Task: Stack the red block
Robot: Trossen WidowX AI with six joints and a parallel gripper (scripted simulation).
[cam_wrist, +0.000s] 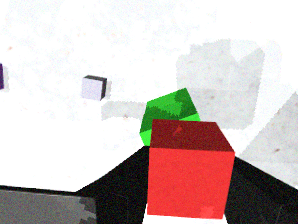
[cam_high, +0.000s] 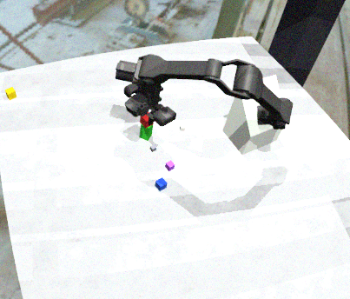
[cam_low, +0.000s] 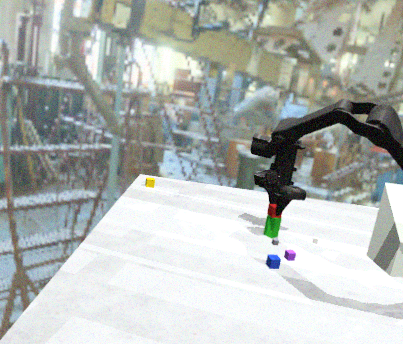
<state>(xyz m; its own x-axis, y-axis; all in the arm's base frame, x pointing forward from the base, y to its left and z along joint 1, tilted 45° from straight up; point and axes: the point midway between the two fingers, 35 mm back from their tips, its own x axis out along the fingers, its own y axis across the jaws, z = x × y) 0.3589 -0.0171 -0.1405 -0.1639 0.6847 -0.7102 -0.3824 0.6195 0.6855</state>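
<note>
Now: gripper tip 1 cm below the red block. The rest, counted from my gripper tip: blue cube (21 cm to the left, 6 cm below, 2 cm ahead); purple cube (15 cm to the left, 6 cm below, 4 cm behind); tiny dark cube (6 cm to the left, 6 cm below, 1 cm behind).
</note>
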